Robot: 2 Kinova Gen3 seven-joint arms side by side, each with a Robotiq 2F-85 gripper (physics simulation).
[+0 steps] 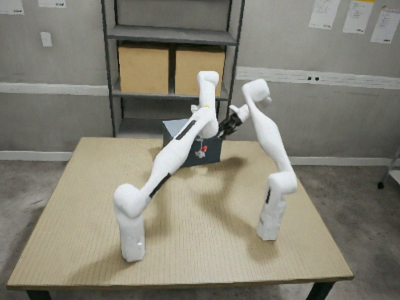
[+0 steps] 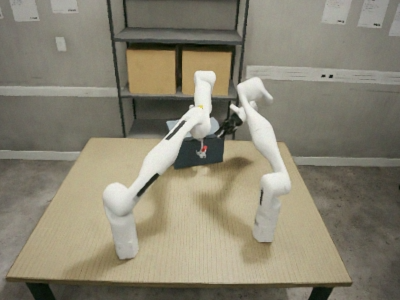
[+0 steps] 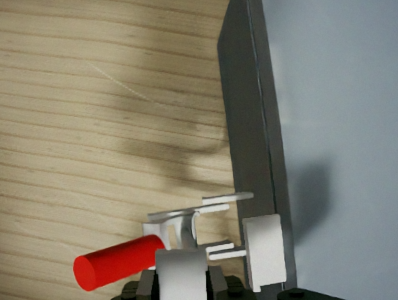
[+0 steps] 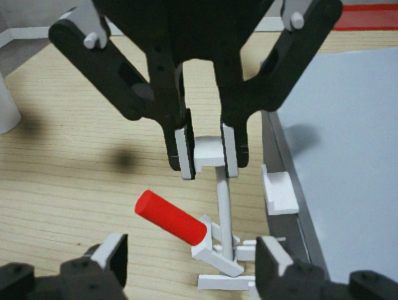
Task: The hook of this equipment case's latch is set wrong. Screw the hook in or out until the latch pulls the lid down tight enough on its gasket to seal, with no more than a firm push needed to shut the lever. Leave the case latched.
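Observation:
The dark case stands at the table's back with its blue-grey lid down. A white keeper sits on its front edge. The red lever points outward, away from the case. The hook's flat head stands on a thin rod above the latch base, apart from the keeper. My left gripper is shut on the hook head. My right gripper is open, beside the latch.
A grey shelf rack with two cardboard boxes stands behind the table. Both arms reach over the table, close together near the case. A red object shows beyond the case.

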